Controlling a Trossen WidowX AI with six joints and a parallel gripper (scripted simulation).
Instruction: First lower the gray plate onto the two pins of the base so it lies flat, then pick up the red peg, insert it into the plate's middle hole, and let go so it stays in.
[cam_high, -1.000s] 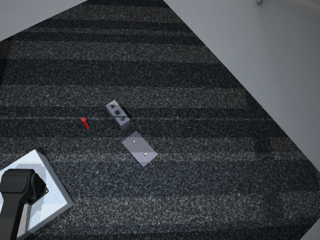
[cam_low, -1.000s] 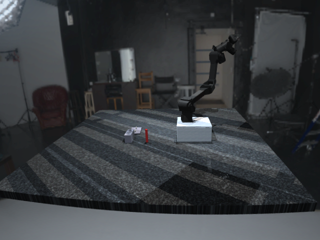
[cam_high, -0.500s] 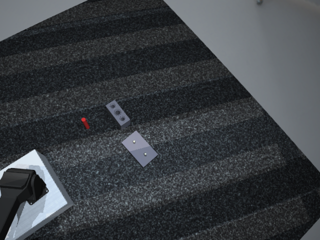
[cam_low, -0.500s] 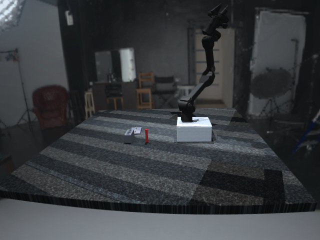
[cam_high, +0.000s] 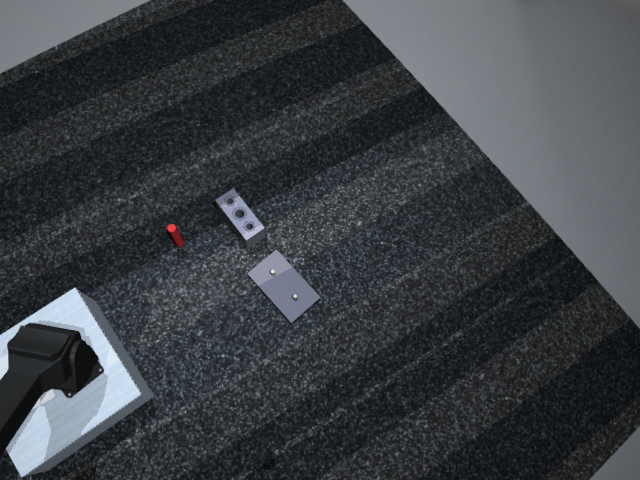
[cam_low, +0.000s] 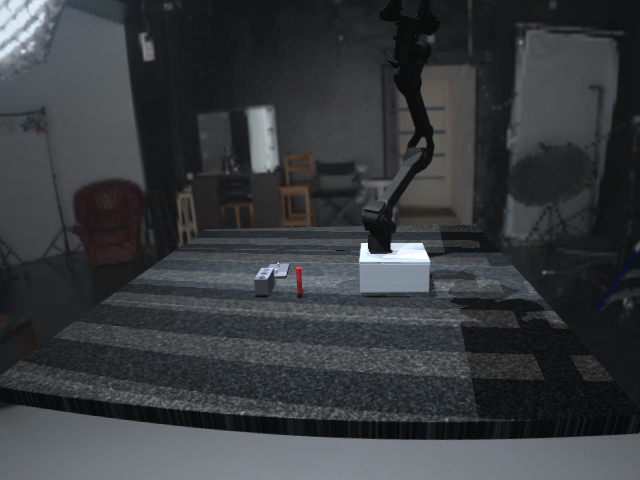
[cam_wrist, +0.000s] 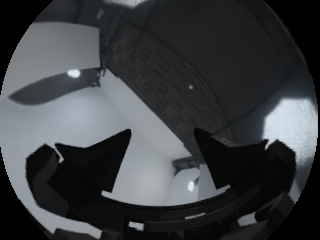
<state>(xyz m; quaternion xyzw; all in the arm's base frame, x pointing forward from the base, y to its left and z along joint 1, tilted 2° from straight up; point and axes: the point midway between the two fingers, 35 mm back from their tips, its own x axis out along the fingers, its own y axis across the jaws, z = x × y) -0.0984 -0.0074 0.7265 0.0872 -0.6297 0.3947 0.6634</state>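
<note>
Right now the gray plate is 470 mm ahead of my gripper tip, 70 mm to the left of it and 810 mm below it. From my gripper tip the other things lie so: gray base 450 mm ahead, 70 mm to the right, 840 mm below; then red peg 360 mm ahead, 110 mm to the left, 810 mm below.
</note>
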